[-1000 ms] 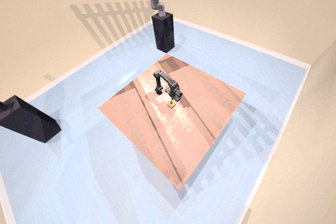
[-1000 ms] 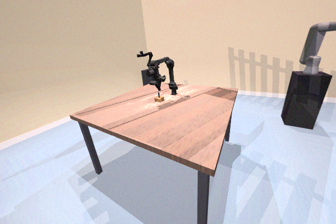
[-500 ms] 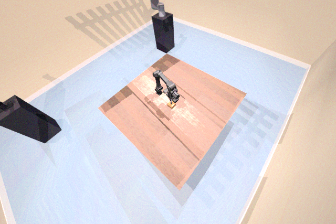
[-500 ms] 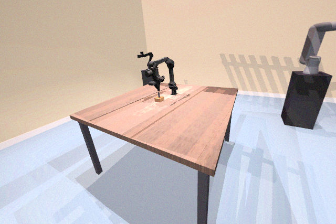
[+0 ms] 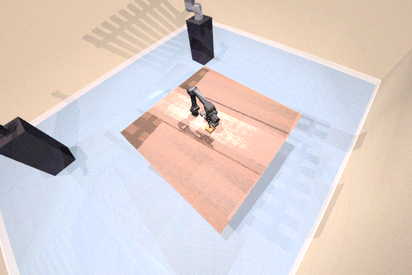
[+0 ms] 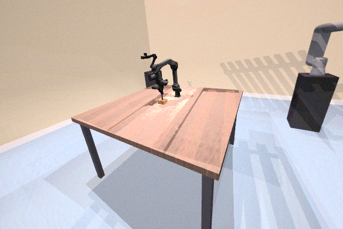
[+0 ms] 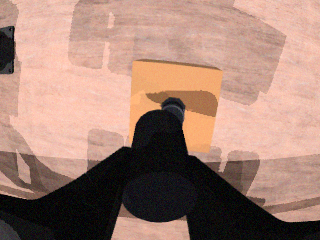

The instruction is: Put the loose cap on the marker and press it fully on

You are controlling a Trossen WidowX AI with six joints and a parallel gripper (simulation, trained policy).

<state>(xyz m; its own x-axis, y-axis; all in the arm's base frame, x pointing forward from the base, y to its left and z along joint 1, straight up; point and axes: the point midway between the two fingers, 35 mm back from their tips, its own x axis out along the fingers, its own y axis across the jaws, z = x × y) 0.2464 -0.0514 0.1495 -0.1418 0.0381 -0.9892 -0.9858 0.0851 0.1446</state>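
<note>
The dark blue cap lies right at my gripper tip. Round my gripper tip: orange holder block (100 mm below); then marker (40 mm below).
</note>
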